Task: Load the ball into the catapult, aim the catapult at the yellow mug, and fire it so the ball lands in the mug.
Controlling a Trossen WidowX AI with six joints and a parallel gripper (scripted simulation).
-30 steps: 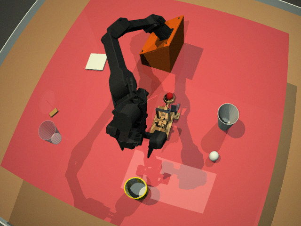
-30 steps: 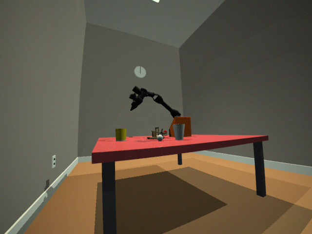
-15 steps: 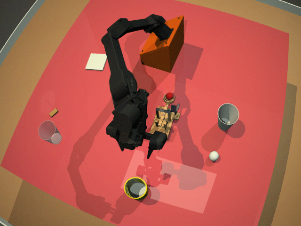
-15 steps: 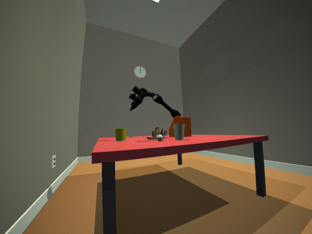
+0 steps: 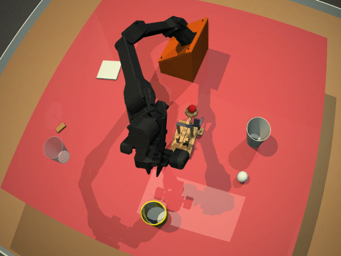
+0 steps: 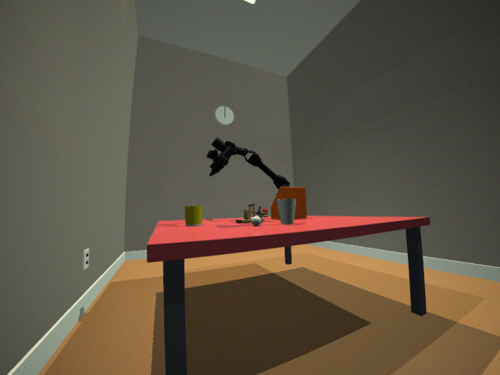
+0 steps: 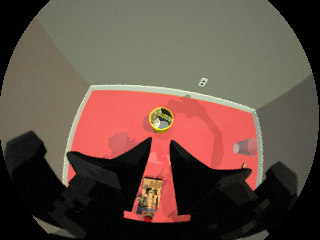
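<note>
Right now my gripper tip is 340 mm past the red ball, 20 mm to the left of it and 210 mm above it. From my gripper tip the other things lie so: white ball (160 mm behind, 250 mm to the left, 250 mm below); wooden catapult (270 mm behind, 10 mm to the left, 220 mm below); yellow mug (90 mm ahead, 10 mm to the left, 240 mm below).
</note>
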